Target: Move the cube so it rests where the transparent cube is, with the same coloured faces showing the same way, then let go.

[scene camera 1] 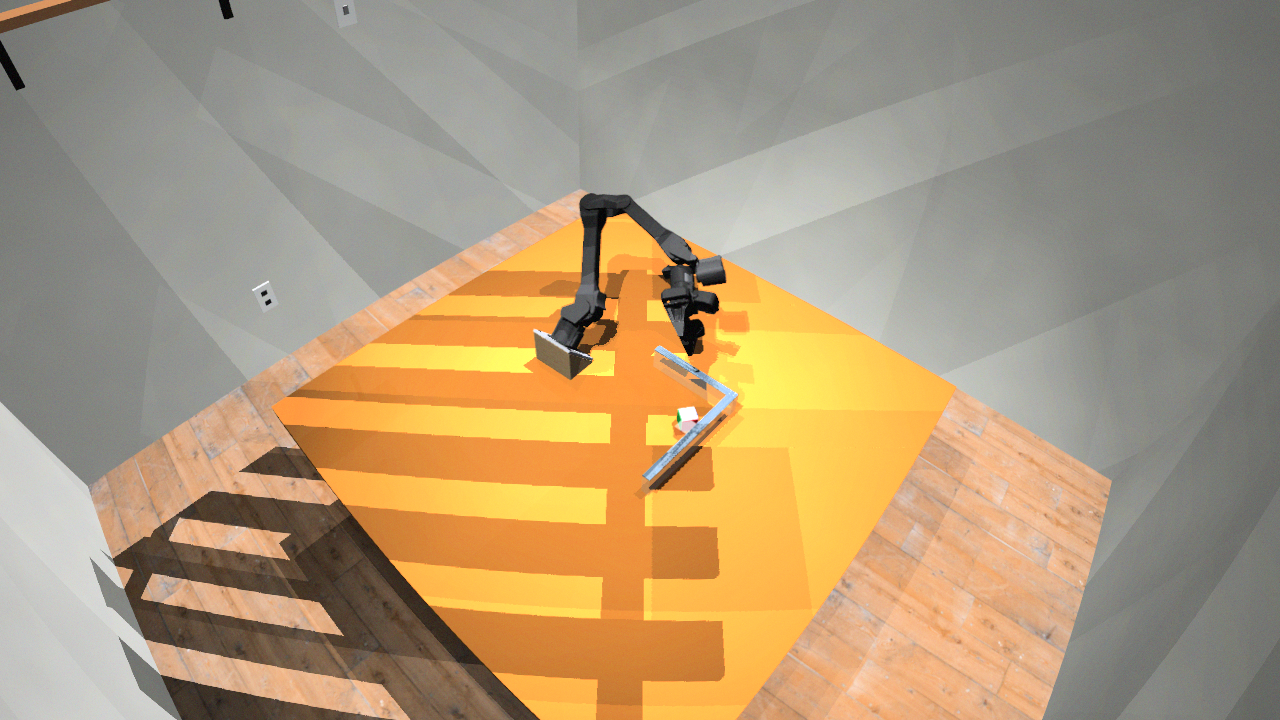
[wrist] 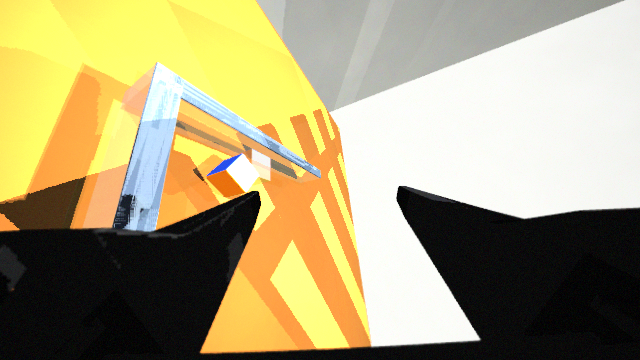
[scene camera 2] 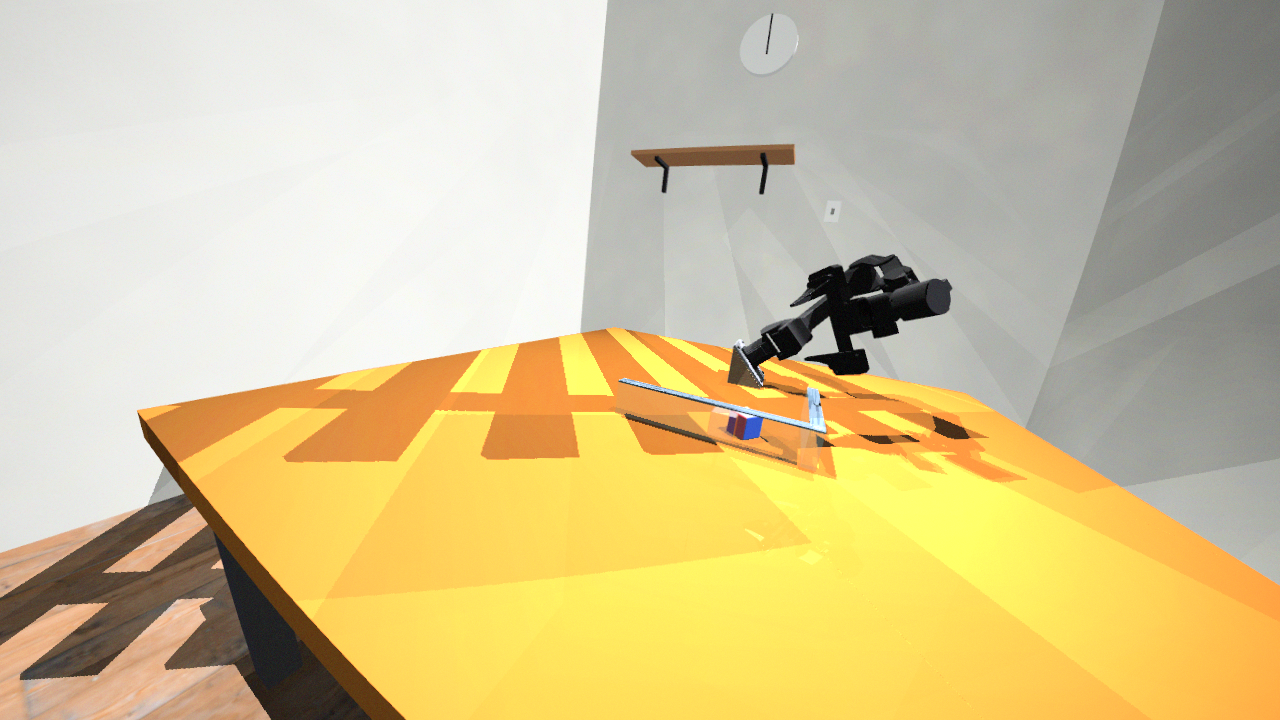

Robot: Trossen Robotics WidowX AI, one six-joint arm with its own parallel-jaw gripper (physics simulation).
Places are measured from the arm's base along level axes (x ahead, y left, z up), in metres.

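Pixels of known places: gripper, fingertip midpoint: (scene camera 1: 685,346) (wrist: 328,195) (scene camera 2: 798,332); arm's base, link origin: (scene camera 1: 562,343) (scene camera 2: 749,357).
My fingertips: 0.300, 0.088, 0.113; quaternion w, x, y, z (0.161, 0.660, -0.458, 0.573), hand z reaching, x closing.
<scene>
Ahead of a thing's pixels: the offset from my fingertips to its top centre, as dx, dy, dz. Level surfaces: height alone.
The solid cube {+0.061, -0.054, -0.134} (scene camera 1: 687,413) (scene camera 2: 751,425) (wrist: 231,177) sits on the table inside the corner of an L-shaped clear wall. It shows white and green faces in scene camera 1, red and blue in scene camera 2, and white, blue and orange in the wrist view. The pale transparent cube {+0.080, -0.085, -0.134} (wrist: 261,165) appears right beside it, close to the long wall; its face colours are too faint to tell. My gripper (scene camera 1: 687,340) (scene camera 2: 799,333) (wrist: 328,195) is open and empty, raised above the table outside the short wall, away from the cube, one finger above the other.
The clear wall (scene camera 1: 716,413) (scene camera 2: 680,394) (wrist: 162,100) has a light blue top edge and stands between the gripper and the cube. The arm's grey base plate (scene camera 1: 556,356) (scene camera 2: 742,367) stands on the orange table {dz -0.174} (scene camera 1: 537,573) (scene camera 2: 537,644). A shelf (scene camera 2: 716,156) hangs on the wall behind.
</scene>
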